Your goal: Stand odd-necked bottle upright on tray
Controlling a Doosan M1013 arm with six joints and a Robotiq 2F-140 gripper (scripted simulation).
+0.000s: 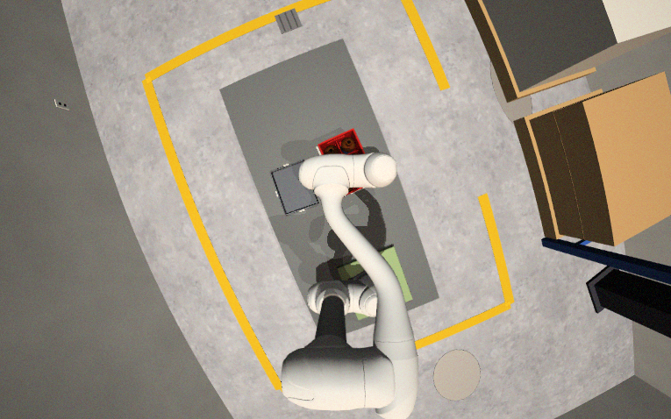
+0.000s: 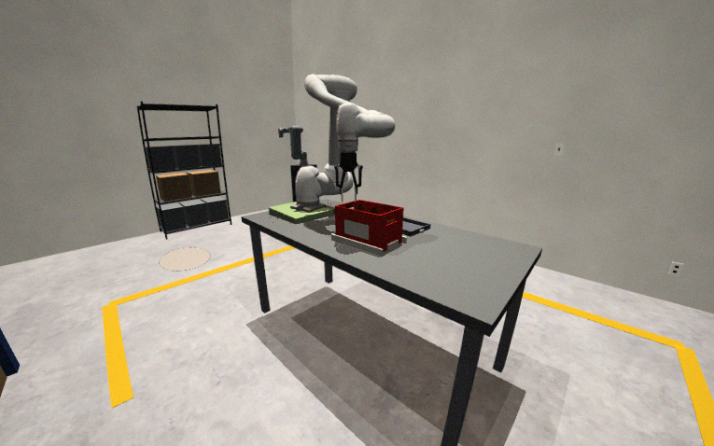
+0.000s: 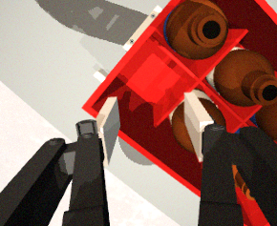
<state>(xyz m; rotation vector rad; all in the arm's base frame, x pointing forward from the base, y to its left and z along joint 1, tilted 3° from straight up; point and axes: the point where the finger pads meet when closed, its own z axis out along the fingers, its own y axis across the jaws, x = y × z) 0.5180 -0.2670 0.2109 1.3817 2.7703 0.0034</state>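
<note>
Right now the red crate is 140 mm below my hand, 90 mm ahead of it and 30 mm to the left of it. Also, from my hand: dark grey tray (330 mm to the left, 210 mm below, 150 mm ahead).
</note>
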